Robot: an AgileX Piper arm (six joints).
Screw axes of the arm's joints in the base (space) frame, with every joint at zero. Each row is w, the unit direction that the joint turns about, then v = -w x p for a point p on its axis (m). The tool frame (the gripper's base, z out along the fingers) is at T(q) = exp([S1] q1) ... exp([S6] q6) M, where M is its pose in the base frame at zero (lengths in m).
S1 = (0, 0, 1, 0, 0, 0)
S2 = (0, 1, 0, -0.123, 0, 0)
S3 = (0, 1, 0, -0.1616, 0, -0.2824)
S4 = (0.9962, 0, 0.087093, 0, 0.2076, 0)
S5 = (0, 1, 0, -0.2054, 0, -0.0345)
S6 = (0.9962, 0, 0.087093, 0, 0.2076, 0)
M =
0.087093 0 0.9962 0.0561
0 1 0 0
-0.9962 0 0.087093 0.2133
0 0 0 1
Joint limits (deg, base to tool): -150..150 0..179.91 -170..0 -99.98..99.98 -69.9..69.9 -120..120
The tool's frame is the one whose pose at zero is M.
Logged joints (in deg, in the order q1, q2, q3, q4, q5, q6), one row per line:
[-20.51, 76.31, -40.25, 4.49, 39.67, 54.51]
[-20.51, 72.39, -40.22, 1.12, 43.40, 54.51]
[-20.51, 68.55, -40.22, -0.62, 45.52, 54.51]
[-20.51, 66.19, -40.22, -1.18, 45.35, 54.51]
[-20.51, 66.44, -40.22, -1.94, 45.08, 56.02]
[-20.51, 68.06, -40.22, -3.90, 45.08, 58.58]
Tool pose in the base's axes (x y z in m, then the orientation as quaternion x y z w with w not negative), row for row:
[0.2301, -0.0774, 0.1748, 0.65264, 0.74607, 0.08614, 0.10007]
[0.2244, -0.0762, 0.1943, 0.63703, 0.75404, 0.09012, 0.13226]
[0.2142, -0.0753, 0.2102, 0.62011, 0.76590, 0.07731, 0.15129]
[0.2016, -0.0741, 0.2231, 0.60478, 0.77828, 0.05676, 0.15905]
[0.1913, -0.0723, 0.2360, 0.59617, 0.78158, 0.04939, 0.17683]
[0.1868, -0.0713, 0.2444, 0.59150, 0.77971, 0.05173, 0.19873]
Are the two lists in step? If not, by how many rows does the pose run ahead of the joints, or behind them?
The pose runs 2 rows behind the joints: the pose in row i belongs to the joints in row i - 2.
